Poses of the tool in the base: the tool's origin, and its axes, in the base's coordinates. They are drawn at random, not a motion.
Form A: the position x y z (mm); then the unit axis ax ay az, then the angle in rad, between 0 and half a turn.
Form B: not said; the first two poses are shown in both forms.
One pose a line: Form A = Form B
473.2 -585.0 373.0 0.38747 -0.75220 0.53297 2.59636 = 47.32 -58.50 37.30 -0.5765 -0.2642 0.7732 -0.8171 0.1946 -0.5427
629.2 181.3 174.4 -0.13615 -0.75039 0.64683 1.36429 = 62.92 18.13 17.44 0.2198 0.7143 0.6644 -0.5519 0.6527 -0.5191
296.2 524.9 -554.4 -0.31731 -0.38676 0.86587 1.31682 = 29.62 52.49 -55.44 0.3266 0.9300 0.1686 -0.7462 0.3633 -0.5579
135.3 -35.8 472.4 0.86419 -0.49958 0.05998 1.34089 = 13.53 -3.58 47.24 0.8045 -0.2749 0.5265 -0.3917 0.4206 0.8183
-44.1 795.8 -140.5 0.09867 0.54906 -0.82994 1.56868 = -4.41 79.58 -14.05 0.0118 -0.7759 -0.6308 0.8840 0.3029 -0.3561
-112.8 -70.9 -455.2 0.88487 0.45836 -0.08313 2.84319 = -11.28 -7.09 -45.52 0.5756 0.7688 -0.2786 0.8177 -0.5449 0.1856
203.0 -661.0 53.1 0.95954 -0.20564 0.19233 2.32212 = 20.30 -66.10 5.31 0.8666 -0.1915 0.4608 -0.4726 -0.6115 0.6347
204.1 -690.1 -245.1 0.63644 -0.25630 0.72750 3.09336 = 20.41 -69.01 -24.51 -0.1892 -0.2910 0.9378 -0.3611 -0.8675 -0.3420
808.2 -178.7 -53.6 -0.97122 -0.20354 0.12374 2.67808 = 80.82 -17.87 -5.36 0.8925 0.4298 -0.1367 0.3192 -0.8160 -0.4819
